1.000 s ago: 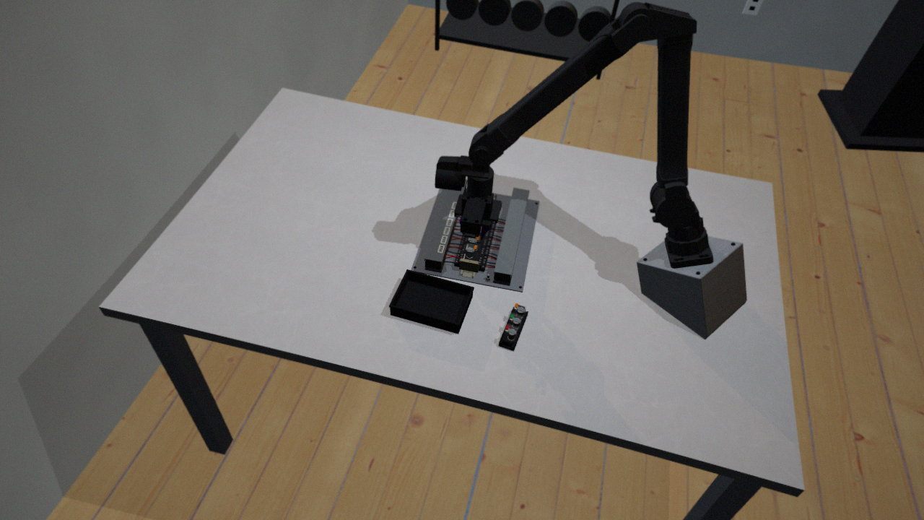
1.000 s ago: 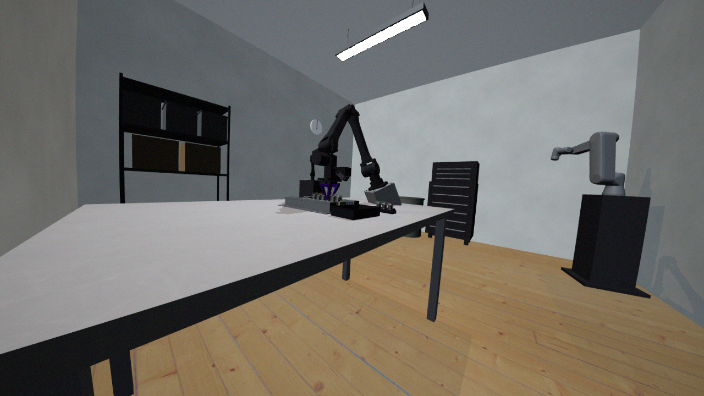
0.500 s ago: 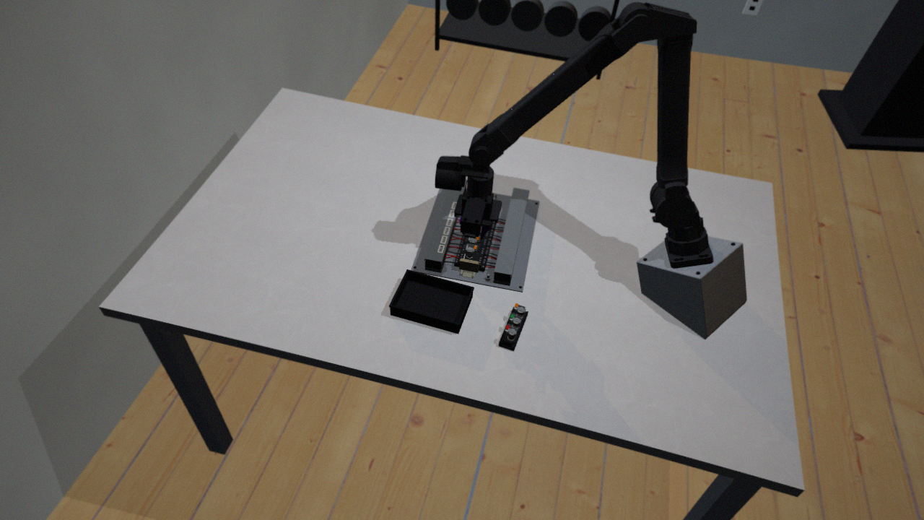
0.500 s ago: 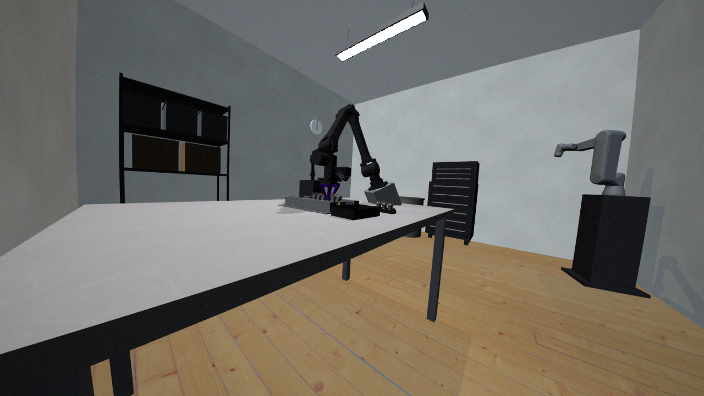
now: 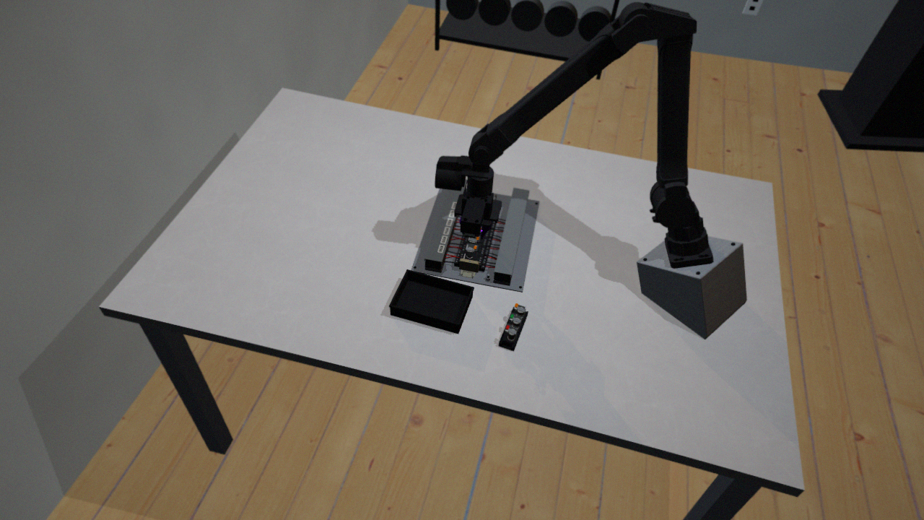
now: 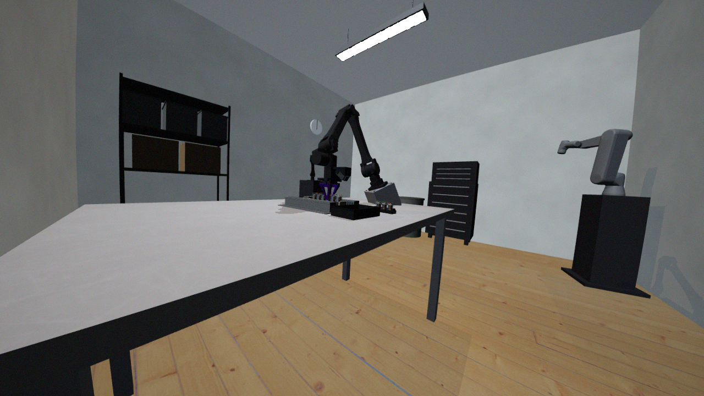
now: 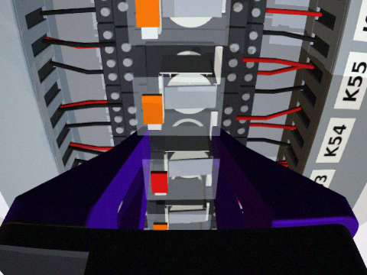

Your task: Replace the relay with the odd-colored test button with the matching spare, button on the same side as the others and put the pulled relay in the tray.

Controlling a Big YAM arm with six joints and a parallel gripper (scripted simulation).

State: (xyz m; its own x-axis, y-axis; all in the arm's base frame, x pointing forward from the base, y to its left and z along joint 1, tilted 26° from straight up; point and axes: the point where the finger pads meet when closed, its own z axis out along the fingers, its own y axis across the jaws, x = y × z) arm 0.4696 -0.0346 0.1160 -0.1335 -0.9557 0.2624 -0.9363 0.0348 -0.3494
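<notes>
The grey panel lies 50 mm to the right of my hand, 50 mm below it and 10 mm behind it.
</notes>
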